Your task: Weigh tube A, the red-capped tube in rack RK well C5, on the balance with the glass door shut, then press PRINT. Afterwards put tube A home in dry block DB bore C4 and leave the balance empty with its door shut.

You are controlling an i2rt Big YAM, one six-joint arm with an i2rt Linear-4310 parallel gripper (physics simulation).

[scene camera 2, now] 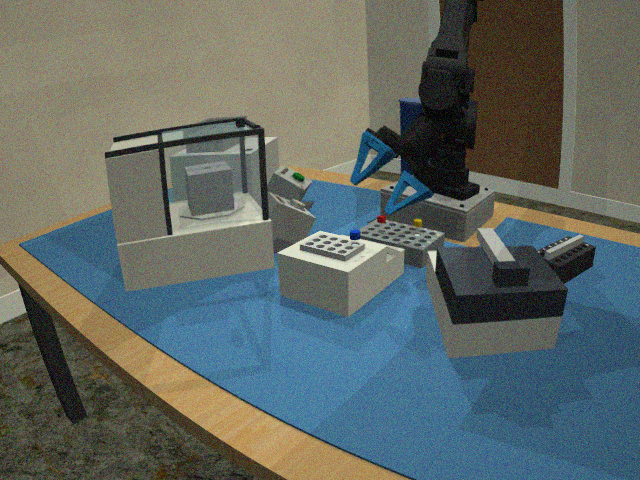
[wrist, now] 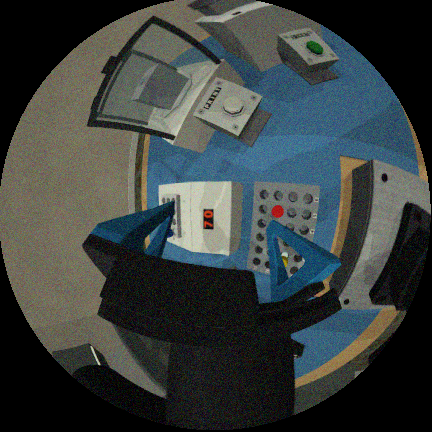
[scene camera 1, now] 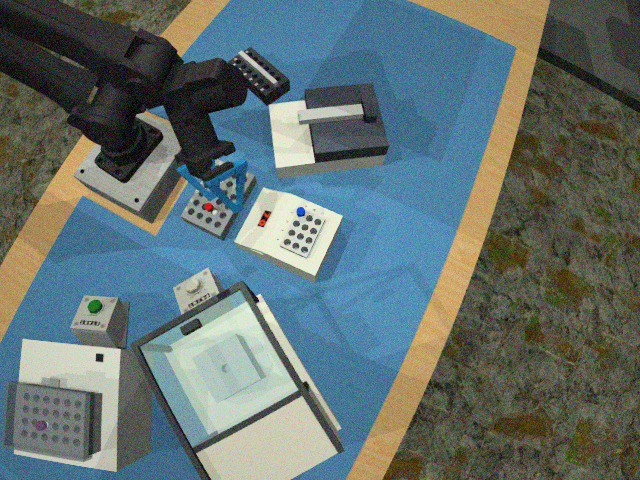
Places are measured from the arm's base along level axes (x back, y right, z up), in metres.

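Pixels of known places: gripper, between the fingertips: (scene camera 2: 370,198) (wrist: 224,216) (scene camera 1: 225,204); arm's base, origin of its link: (scene camera 2: 445,189) (scene camera 1: 130,150).
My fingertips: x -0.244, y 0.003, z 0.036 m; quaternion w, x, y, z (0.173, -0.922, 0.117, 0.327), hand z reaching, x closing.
For each thing: its middle in the pictures, then the offset to it from my fingertips. "*": a spot on its surface instead.
- Red-capped tube A, middle of its body: (wrist: 277,210) (scene camera 2: 381,230) (scene camera 1: 213,211) dx +0.038, dy +0.006, dz -0.064 m
- grey rack, middle of its body: (wrist: 282,230) (scene camera 2: 399,241) (scene camera 1: 219,198) dx +0.049, dy -0.022, dz -0.080 m
- white dry block, middle of its body: (scene camera 2: 344,261) (scene camera 1: 288,231) (wrist: 193,214) dx -0.098, dy -0.029, dz -0.060 m
- blue-capped tube, middle of its body: (scene camera 2: 355,248) (scene camera 1: 301,215) dx -0.108, dy -0.056, dz -0.031 m
- pale PRINT button, middle of its body: (wrist: 232,105) (scene camera 1: 193,287) (scene camera 2: 296,205) dx -0.022, dy +0.136, dz -0.031 m
- yellow-capped tube, middle of its body: (wrist: 283,255) (scene camera 2: 417,234) dx +0.061, dy -0.049, dz -0.064 m
- green-button box, a spot on its surface: (scene camera 1: 94,306) * dx +0.108, dy +0.261, dz -0.024 m
- dark-lidded white device, middle of its body: (scene camera 2: 490,276) (scene camera 1: 325,126) dx -0.051, dy -0.233, dz -0.044 m
- black rack, middle of its body: (scene camera 2: 563,256) (scene camera 1: 258,73) dx +0.146, dy -0.292, dz -0.071 m
My gripper (scene camera 2: 371,197) (wrist: 224,216) is open and empty, above the gap between rack and dry block. Red-capped tube A (scene camera 1: 208,206) (scene camera 2: 381,219) (wrist: 277,211) stands in the grey rack (scene camera 1: 206,227) (scene camera 2: 431,248) (wrist: 300,188), beside one fingertip in the wrist view. The white dry block (scene camera 2: 315,281) (wrist: 220,200) reads 70 in the wrist view; a blue-capped tube (scene camera 1: 300,211) (scene camera 2: 355,234) stands at its well plate's corner. The balance (scene camera 1: 263,444) (scene camera 2: 191,263) holds a grey block with a top hole (scene camera 1: 224,367); its glass looks shut. The pale PRINT button (scene camera 1: 195,285) (wrist: 233,105) is beside it.
A yellow-capped tube (scene camera 2: 417,222) (wrist: 285,261) stands in the grey rack. A green-button box (scene camera 1: 94,306) (wrist: 314,47) stands near a white device (scene camera 1: 67,356). A dark-lidded white device (scene camera 1: 351,136) (scene camera 2: 496,258) and a black rack (scene camera 1: 279,88) (scene camera 2: 573,260) stand beyond the dry block.
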